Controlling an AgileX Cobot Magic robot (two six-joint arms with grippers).
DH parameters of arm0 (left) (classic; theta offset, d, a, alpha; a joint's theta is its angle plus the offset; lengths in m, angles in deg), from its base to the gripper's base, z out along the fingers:
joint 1: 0 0.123 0 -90
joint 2: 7.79 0 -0.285 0
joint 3: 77.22 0 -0.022 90
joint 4: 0 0.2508 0 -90
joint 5: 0 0 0.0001 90
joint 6: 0 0.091 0 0
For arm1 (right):
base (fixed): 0 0 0 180
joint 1: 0 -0.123 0 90
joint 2: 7.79 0 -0.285 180
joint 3: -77.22 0 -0.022 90
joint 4: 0 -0.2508 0 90
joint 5: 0 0 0.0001 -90
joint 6: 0 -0.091 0 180
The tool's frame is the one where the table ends.
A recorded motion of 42 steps. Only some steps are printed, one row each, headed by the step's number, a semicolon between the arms.
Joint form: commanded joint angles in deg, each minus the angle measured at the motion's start. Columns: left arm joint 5, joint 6, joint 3, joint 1, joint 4, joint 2; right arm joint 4, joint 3, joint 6, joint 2, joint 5, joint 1.
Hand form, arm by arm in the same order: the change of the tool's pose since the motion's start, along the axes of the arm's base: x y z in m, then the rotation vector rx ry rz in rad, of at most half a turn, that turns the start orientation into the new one. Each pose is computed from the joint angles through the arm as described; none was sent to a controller.
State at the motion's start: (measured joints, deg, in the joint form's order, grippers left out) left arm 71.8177 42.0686 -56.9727 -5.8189 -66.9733 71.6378; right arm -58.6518 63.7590 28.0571 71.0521 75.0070 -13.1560
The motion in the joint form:
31: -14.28 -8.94 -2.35 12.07 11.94 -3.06; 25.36 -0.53 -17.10 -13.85 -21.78 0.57
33: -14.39 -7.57 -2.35 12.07 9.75 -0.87; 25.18 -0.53 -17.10 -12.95 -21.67 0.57
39: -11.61 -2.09 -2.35 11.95 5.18 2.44; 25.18 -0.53 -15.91 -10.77 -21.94 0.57
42: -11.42 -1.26 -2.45 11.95 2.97 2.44; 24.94 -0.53 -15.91 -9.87 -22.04 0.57
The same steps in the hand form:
31: 0.0238 0.0640 0.0111 0.1753 -0.0904 0.4772; -0.0218 -0.0430 0.0335 -0.1963 -0.3473 -0.4937
33: 0.0330 0.0635 0.0046 0.1514 -0.0672 0.4695; -0.0177 -0.0418 0.0305 -0.2012 -0.3306 -0.4900
39: 0.0431 0.0589 -0.0048 0.1081 -0.0559 0.3899; -0.0073 -0.0396 0.0233 -0.2232 -0.3154 -0.4755
42: 0.0436 0.0574 -0.0016 0.0745 -0.0647 0.3882; -0.0032 -0.0385 0.0204 -0.2257 -0.3006 -0.4742

